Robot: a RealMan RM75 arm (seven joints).
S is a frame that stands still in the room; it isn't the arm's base.
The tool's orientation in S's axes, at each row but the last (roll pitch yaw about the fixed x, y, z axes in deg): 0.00, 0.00, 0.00; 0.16, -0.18, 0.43; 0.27, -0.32, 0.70; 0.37, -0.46, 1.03; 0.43, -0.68, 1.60; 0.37, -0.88, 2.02; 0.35, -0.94, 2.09
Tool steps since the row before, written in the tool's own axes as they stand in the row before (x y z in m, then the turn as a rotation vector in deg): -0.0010, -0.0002, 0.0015, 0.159, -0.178, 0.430; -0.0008, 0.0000, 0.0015, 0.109, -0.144, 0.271; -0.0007, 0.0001, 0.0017, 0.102, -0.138, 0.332; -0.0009, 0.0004, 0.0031, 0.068, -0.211, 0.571; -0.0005, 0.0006, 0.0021, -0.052, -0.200, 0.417; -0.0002, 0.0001, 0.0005, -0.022, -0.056, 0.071; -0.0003, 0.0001, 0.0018, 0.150, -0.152, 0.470
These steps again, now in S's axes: -0.0010, -0.0002, 0.0015, 0.159, -0.178, 0.430; -0.0008, 0.0000, 0.0015, 0.109, -0.144, 0.271; -0.0007, 0.0001, 0.0017, 0.102, -0.138, 0.332; -0.0009, 0.0004, 0.0031, 0.067, -0.214, 0.570; -0.0005, 0.0006, 0.0021, -0.051, -0.205, 0.415; -0.0002, 0.0001, 0.0005, -0.021, -0.057, 0.070; -0.0003, 0.0001, 0.0018, 0.148, -0.150, 0.471
